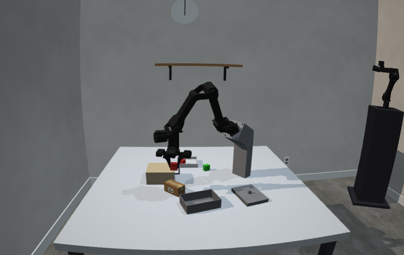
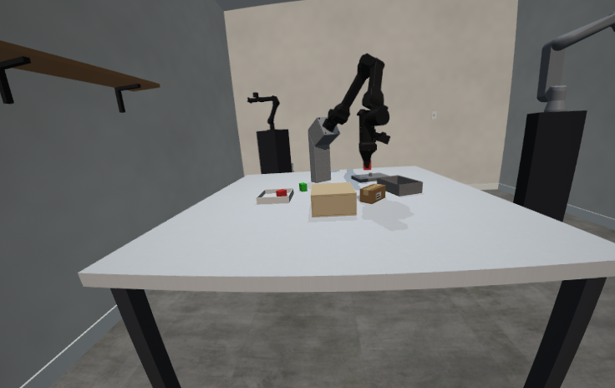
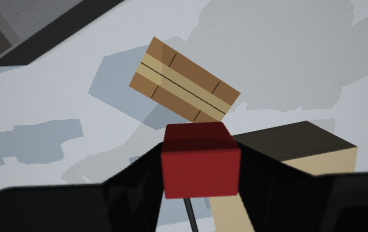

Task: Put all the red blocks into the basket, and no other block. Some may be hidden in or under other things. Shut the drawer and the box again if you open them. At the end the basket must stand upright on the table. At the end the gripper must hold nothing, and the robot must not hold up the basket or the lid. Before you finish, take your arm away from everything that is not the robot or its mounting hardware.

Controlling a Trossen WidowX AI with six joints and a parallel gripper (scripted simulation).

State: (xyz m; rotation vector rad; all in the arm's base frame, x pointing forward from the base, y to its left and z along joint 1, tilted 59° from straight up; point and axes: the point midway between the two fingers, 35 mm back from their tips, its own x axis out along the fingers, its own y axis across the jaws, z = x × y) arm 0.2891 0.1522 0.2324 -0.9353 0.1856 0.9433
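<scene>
Now: hand 410 mm past the knobbed lid, 90 mm to the left of it and 150 mm above it. Round my hand: cardboard box 10 mm behind, 20 mm to the left, 140 mm below; then dark grey box 190 mm behind, 90 mm to the left, 160 mm below; then shallow basket 100 mm ahead, 390 mm to the right, 160 mm below.
</scene>
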